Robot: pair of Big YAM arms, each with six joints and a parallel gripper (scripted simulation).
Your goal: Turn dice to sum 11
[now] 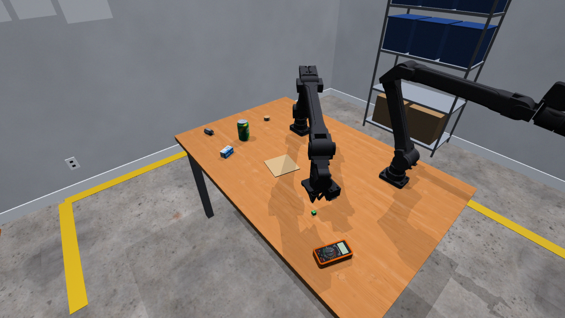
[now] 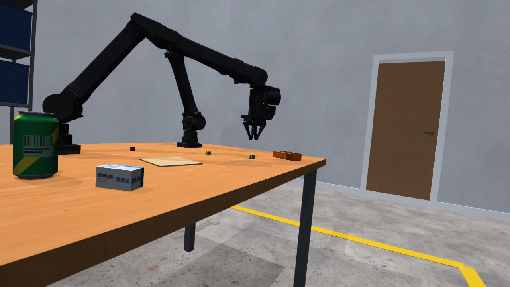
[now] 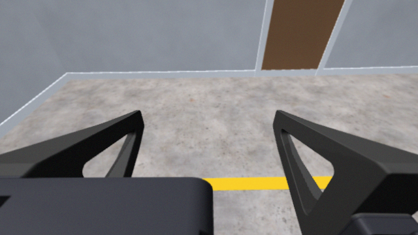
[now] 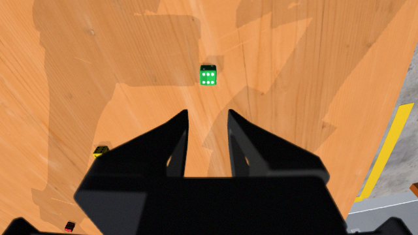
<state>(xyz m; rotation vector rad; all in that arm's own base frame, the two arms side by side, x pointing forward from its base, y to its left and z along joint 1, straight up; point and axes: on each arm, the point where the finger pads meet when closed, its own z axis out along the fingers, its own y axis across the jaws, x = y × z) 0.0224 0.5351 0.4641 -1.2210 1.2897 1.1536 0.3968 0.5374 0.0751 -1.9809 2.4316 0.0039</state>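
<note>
Now: right hand 80 mm above the green die. The rest, counted from my right hand: yellow die 170 mm behind, 70 mm to the right, 80 mm below; tan mat 120 mm behind, 330 mm to the right, 90 mm below; red die 400 mm behind, 250 mm to the right, 80 mm below.
</note>
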